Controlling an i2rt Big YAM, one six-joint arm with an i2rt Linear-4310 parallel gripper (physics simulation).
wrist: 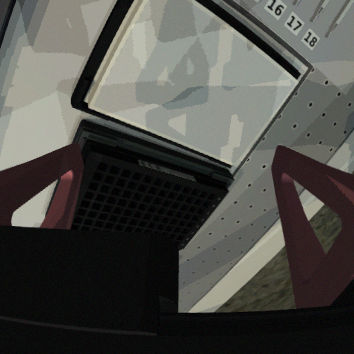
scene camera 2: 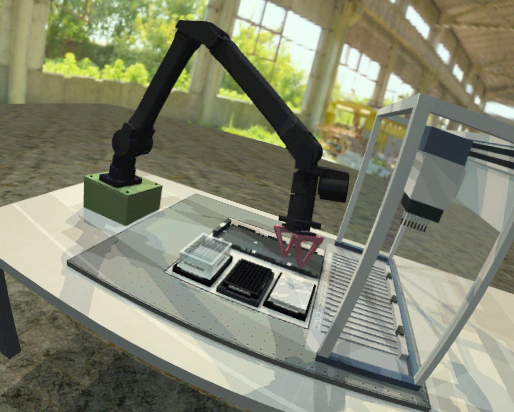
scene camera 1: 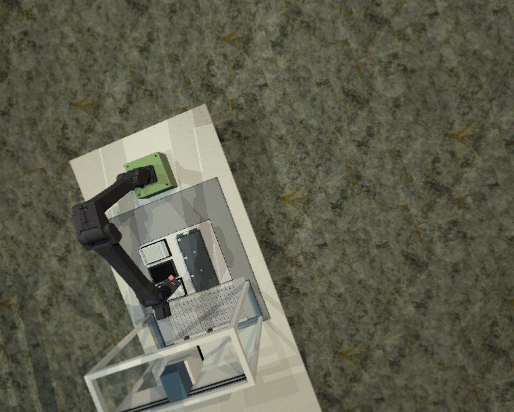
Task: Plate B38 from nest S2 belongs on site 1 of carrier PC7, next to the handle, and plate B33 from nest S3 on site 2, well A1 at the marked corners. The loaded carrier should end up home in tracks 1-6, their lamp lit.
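Where they show: gripper, fingertip midpoint: (wrist: 176, 154) (scene camera 2: 292, 261); arm's base, link origin: (scene camera 2: 120, 181) (scene camera 1: 144, 176).
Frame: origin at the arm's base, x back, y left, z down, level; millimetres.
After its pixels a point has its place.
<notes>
My gripper (scene camera 1: 171, 278) (scene camera 2: 294, 260) {x -582, y -44, z 5 mm} (wrist: 176, 154) {x -582, y -44, z 5 mm} is open and empty, pointing down above the nests; its red fingers stand wide apart. The black plate (scene camera 1: 162, 270) {x -490, y -80, z 58 mm} (scene camera 2: 248, 279) {x -506, y -99, z 61 mm} (wrist: 145, 205) {x -506, y -87, z 60 mm} sits in the middle nest; its end label is too dark and slanted to read. The pale, flat-topped plate (scene camera 2: 292, 292) {x -610, y -85, z 58 mm} (wrist: 190, 95) {x -600, y -62, z 57 mm} sits in the nest nearest the track deck, mostly hidden by the arm in scene camera 1. The long dark carrier (scene camera 1: 196, 260) {x -488, y 108, z 73 mm} (scene camera 2: 250, 242) {x -430, y 99, z 73 mm} lies beside the nests. The track deck (scene camera 1: 210, 310) {x -770, y 99, z 84 mm} (scene camera 2: 365, 300) shows labels 16 to 18 in the wrist view. No lit lamp can be made out.
A clear, tall-lidded plate (scene camera 1: 155, 251) {x -380, y -76, z 37 mm} (scene camera 2: 202, 255) {x -395, y -128, z 33 mm} sits in the nest nearest the arm's green base (scene camera 1: 162, 177) {x -30, y 86, z 7 mm} (scene camera 2: 120, 200) {x -73, y -69, z 23 mm}. A pale open frame (scene camera 1: 160, 354) {x -691, y 70, z -396 mm} (scene camera 2: 375, 225) {x -706, y -231, z -198 mm} stands around the deck's far side. A blue-topped pipetting head (scene camera 1: 176, 382) {x -815, y 84, z -376 mm} (scene camera 2: 435, 170) hangs inside it.
</notes>
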